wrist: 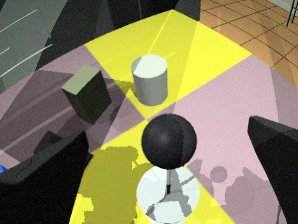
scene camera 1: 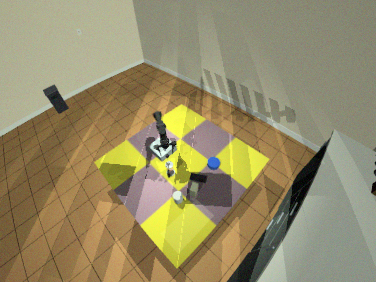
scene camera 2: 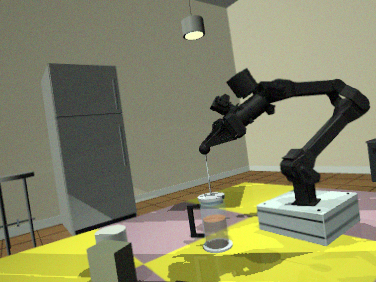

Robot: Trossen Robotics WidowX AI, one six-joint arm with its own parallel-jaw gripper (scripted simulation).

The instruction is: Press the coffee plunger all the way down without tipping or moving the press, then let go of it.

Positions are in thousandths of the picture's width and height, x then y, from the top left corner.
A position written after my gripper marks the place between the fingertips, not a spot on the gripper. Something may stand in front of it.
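Observation:
There's a coffee press (scene camera 2: 565, 729) here, and there's a pale box (wrist: 290, 408) as well. My gripper (scene camera 2: 541, 516) is open with nothing in it, and you'd find that same gripper (wrist: 569, 592) in the wrist view too.

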